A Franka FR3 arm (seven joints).
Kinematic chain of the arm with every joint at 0, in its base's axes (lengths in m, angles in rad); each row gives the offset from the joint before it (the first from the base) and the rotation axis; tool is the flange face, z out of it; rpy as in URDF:
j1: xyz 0 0 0.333 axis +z
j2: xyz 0 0 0 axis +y
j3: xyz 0 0 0.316 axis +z
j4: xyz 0.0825 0 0 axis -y
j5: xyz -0.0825 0 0.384 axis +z
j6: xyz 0 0 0 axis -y
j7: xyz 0.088 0 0 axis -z
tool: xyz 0 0 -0.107 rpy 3.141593 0 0
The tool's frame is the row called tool.
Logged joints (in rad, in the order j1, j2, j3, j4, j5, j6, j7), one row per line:
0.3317, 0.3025, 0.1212, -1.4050, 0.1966, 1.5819, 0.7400
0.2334, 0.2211, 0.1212, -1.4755, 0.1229, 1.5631, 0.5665
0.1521, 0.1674, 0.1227, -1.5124, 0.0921, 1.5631, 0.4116
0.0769, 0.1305, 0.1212, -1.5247, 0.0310, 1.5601, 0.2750
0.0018, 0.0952, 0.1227, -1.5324, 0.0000, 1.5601, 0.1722
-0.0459, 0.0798, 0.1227, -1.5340, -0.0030, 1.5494, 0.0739
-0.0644, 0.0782, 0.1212, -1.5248, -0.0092, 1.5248, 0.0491
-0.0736, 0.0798, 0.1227, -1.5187, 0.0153, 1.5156, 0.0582
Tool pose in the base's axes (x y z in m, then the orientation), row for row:
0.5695, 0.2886, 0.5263, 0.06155, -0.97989, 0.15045, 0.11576
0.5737, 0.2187, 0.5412, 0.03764, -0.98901, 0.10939, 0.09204
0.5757, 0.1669, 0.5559, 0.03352, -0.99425, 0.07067, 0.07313
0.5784, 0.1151, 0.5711, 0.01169, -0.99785, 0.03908, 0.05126
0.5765, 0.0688, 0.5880, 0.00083, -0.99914, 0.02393, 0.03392
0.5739, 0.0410, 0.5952, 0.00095, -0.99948, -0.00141, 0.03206
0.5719, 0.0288, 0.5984, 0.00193, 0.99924, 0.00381, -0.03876
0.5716, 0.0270, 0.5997, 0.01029, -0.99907, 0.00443, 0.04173
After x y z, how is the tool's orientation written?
As a quaternion, w x y z.
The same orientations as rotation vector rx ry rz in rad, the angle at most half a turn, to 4 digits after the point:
-2.9633, 0.4550, 0.3501
-3.0348, 0.3357, 0.2824
-3.0586, 0.2174, 0.2250
-3.1117, 0.1219, 0.1599
-3.1372, 0.0751, 0.1065
-3.1381, -0.0044, 0.1007
3.1354, 0.0120, -0.1216
-3.1183, 0.0138, 0.1302

